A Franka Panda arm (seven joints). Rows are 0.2 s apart.
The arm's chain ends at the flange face. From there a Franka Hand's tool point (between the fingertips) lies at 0.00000 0.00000 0.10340 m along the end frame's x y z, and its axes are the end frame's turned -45 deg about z.
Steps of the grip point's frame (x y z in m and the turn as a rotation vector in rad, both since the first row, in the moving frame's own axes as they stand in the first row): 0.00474, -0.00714, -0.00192, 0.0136, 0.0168, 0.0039; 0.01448, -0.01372, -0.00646, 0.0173, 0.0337, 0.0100; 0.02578, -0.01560, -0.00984, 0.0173, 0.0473, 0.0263; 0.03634, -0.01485, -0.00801, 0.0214, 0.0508, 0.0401; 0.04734, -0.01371, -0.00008, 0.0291, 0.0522, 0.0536; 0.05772, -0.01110, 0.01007, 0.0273, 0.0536, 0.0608; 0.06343, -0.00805, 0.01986, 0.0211, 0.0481, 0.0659; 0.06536, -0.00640, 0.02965, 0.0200, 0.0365, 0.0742; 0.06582, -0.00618, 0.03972, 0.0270, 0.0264, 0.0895; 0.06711, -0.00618, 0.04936, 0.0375, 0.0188, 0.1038; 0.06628, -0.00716, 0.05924, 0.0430, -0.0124, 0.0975
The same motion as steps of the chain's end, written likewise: -0.00194, -0.00618, -0.00190, 0.0215, 0.0023, 0.0039; -0.00068, -0.01622, -0.00639, 0.0361, 0.0116, 0.0100; 0.00494, -0.02457, -0.00971, 0.0457, 0.0212, 0.0263; 0.01294, -0.03097, -0.00785, 0.0511, 0.0208, 0.0401; 0.02193, -0.03728, 0.00010, 0.0575, 0.0163, 0.0536; 0.03087, -0.04281, 0.01026, 0.0572, 0.0186, 0.0608; 0.03702, -0.04556, 0.02000, 0.0489, 0.0191, 0.0659; 0.04033, -0.04666, 0.02974, 0.0400, 0.0117, 0.0742; 0.04204, -0.04701, 0.03979, 0.0378, -0.0004, 0.0895; 0.04423, -0.04765, 0.04945, 0.0398, -0.0132, 0.1038; 0.04574, -0.04950, 0.05934, 0.0216, -0.0392, 0.0975
